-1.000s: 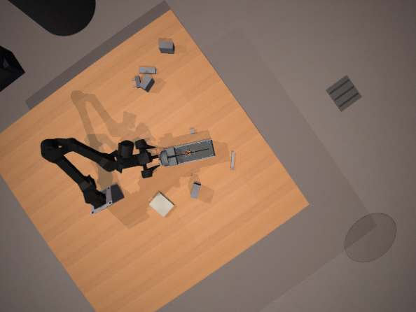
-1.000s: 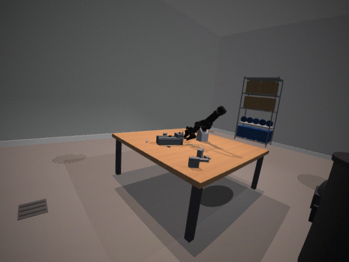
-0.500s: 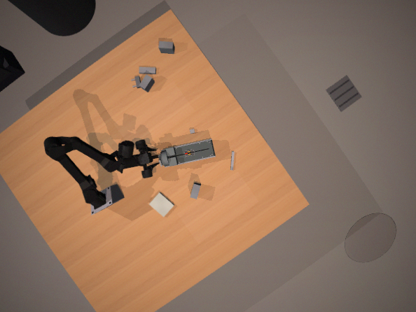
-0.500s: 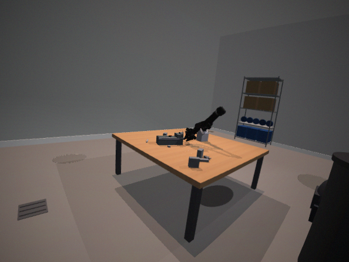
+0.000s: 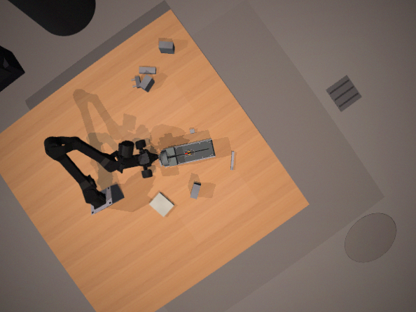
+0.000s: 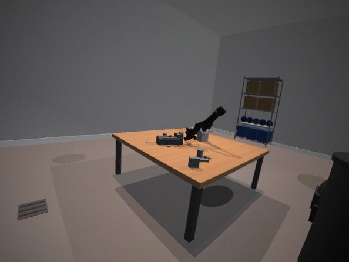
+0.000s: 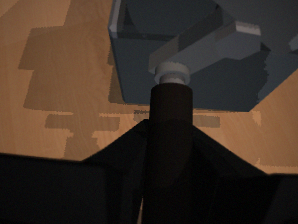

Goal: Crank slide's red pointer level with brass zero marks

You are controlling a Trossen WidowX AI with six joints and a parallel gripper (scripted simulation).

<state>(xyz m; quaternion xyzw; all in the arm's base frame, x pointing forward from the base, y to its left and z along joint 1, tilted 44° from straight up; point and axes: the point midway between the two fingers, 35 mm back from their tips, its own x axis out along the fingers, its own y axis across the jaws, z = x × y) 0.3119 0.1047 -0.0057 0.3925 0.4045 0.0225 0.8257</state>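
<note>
Right now my gripper tip is 140 mm short of the red pointer, 60 mm to the left of it and 40 mm below it. The rest, counted from my gripper tip: white square plate: 110 mm behind, 230 mm to the right, 30 mm below; small grey cube: 220 mm ahead, 30 mm to the left, 30 mm below; dark crank handle: 20 mm behind, 20 mm above.
</note>
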